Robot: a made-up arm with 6 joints. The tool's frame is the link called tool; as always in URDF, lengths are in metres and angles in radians. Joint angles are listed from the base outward.
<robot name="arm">
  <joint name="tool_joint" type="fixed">
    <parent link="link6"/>
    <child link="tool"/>
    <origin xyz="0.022 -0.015 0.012" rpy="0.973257 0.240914 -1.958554"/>
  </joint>
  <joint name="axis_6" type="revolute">
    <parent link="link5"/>
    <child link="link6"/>
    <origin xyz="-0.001 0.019 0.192"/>
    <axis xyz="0 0 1"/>
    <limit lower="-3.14" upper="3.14"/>
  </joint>
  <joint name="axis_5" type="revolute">
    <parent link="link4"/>
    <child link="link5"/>
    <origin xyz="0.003 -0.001 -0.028"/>
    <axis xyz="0 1 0"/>
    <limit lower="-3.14" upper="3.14"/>
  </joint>
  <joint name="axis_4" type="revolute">
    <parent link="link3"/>
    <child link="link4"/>
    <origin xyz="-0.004 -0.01 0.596"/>
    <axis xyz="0 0 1"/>
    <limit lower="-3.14" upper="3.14"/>
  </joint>
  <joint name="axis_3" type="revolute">
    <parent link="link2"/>
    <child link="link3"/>
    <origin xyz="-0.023 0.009 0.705"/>
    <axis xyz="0 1 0"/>
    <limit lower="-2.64" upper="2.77"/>
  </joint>
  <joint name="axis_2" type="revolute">
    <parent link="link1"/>
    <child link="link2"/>
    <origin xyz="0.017 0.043 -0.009"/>
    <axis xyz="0 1 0"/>
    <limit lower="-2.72" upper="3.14"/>
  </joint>
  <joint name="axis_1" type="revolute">
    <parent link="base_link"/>
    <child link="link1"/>
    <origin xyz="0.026 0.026 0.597"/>
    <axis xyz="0 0 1"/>
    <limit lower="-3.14" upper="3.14"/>
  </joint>
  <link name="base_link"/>
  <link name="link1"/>
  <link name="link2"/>
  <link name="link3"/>
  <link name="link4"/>
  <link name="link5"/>
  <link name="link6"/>
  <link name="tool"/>
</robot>
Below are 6 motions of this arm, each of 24 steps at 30 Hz.
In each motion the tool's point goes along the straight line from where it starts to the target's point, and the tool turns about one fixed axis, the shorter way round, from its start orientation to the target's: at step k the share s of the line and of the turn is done. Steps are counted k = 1, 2, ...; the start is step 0. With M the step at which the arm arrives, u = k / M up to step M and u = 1 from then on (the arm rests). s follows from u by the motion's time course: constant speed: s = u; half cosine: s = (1 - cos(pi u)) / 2; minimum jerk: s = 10 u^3 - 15 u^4 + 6 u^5.
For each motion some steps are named. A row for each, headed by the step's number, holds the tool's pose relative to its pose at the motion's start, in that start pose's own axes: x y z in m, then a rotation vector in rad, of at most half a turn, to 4 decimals.
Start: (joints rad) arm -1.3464 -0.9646 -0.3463 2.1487 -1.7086 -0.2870
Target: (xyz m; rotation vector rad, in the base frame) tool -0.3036 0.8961 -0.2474 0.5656 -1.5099 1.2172
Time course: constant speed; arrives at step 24
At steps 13, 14, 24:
13: -0.1794 -0.7143 0.3090 -0.0979 0.2205 0.8848
14: -0.1932 -0.7693 0.3327 -0.1054 0.2375 0.9529
24: -0.3312 -1.3188 0.5704 -0.1807 0.4072 1.6335

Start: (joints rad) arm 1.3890 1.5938 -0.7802 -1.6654 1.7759 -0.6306
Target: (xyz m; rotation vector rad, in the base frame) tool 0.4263 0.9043 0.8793 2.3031 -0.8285 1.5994
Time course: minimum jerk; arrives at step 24
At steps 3, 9, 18, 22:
3: -0.0022 0.0020 -0.0005 -0.0178 -0.0052 0.0108
9: -0.0379 0.0336 -0.0093 -0.3055 -0.0885 0.1857
18: -0.1235 0.1095 -0.0304 -0.9950 -0.2884 0.6048
22: -0.1371 0.1215 -0.0338 -1.1043 -0.3201 0.6713

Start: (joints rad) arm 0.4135 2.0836 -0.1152 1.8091 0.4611 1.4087
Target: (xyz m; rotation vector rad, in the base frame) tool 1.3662 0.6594 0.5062 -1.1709 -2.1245 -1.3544
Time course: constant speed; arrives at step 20
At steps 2, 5, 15, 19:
2: -0.0201 0.0168 -0.0423 -0.0605 0.0562 0.0657
5: -0.0503 0.0419 -0.1058 -0.1511 0.1405 0.1643
15: -0.1508 0.1258 -0.3175 -0.4534 0.4216 0.4930
19: -0.1911 0.1594 -0.4022 -0.5743 0.5340 0.6245

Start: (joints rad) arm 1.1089 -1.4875 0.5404 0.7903 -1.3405 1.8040
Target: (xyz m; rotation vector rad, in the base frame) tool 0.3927 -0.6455 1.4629 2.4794 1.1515 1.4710
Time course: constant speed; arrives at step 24
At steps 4, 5, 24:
4: 0.0011 -0.1585 0.1201 0.1471 -0.1385 -0.1630
5: 0.0014 -0.1981 0.1502 0.1839 -0.1731 -0.2037
24: 0.0066 -0.9510 0.7208 0.8828 -0.8307 -0.9778

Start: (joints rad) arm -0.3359 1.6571 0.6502 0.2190 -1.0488 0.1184
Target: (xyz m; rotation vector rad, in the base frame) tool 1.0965 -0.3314 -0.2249 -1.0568 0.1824 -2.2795
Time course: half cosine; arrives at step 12
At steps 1, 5, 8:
1: 0.0014 -0.0011 -0.0080 -0.0029 -0.0113 -0.0030
5: 0.0302 -0.0231 -0.1750 -0.0625 -0.2449 -0.0662
8: 0.0611 -0.0467 -0.3542 -0.1265 -0.4956 -0.1340

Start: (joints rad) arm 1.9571 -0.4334 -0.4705 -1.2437 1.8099 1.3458
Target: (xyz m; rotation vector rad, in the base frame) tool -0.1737 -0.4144 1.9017 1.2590 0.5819 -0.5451
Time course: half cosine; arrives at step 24
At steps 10, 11, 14, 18, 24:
10: -0.0510 0.0052 -0.2335 0.3972 -0.3425 0.2607
11: -0.0598 0.0060 -0.2739 0.4660 -0.4018 0.3059
14: -0.0865 0.0088 -0.3966 0.6747 -0.5818 0.4428
18: -0.1174 0.0119 -0.5378 0.9149 -0.7889 0.6005
24: -0.1375 0.0139 -0.6300 1.0719 -0.9243 0.7035

